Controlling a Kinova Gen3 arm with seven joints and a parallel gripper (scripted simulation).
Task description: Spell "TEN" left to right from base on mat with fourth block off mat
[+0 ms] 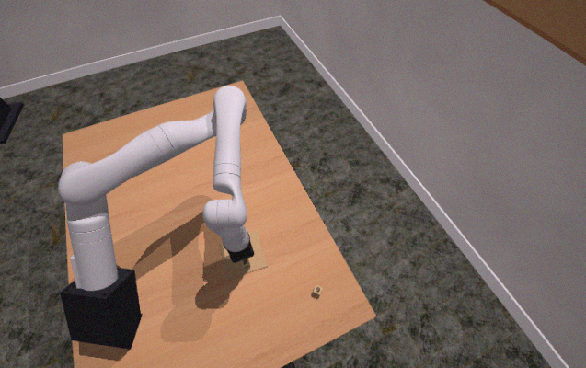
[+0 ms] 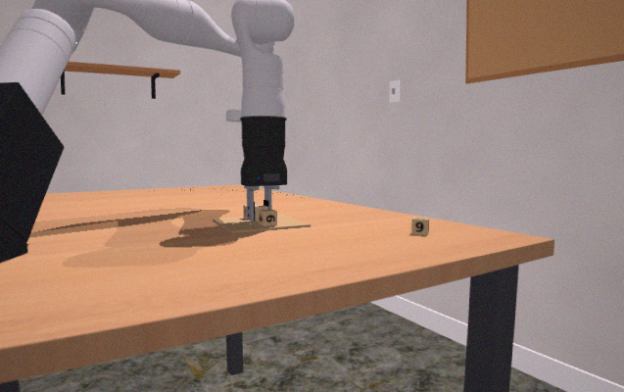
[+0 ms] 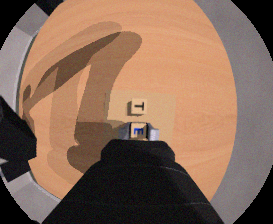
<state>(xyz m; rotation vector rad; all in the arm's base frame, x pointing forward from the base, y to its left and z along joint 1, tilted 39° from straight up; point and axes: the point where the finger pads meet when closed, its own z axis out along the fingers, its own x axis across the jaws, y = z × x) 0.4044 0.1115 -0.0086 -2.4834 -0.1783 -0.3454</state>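
My gripper is now 2 cm above the mat.
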